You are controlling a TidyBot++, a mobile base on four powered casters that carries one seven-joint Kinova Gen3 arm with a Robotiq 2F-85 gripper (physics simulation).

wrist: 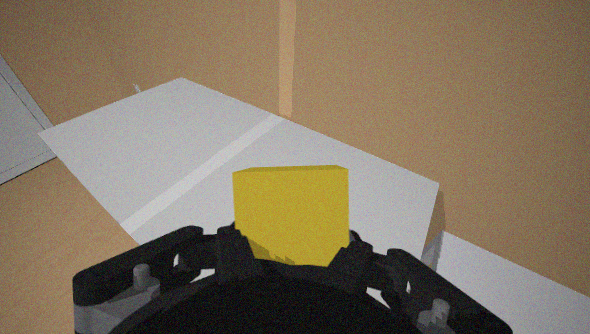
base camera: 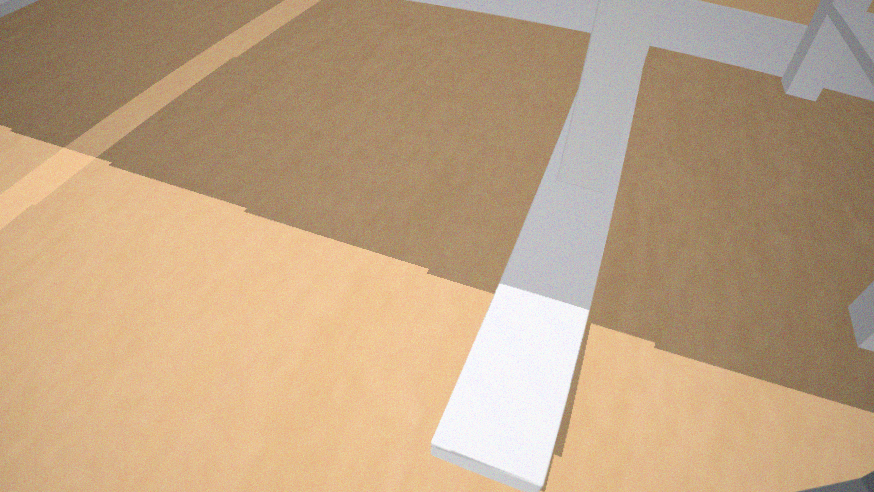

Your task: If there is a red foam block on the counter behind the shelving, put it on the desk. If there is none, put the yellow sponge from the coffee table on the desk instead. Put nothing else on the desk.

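My gripper is shut on the yellow sponge, which sits between the two black fingers in the wrist view, its broad face toward the camera. A white table top lies lower down behind the sponge, with a light strip across it; I cannot tell whether it is the desk. The sponge appears held above it, apart from it. No red foam block shows in either view. The gripper does not show in the base camera view.
In the base camera view, a long white foot bar lies on the wooden floor, and a white slanted leg stands at the upper right. In the wrist view, another white surface is at the lower right and a grey panel at the left edge.
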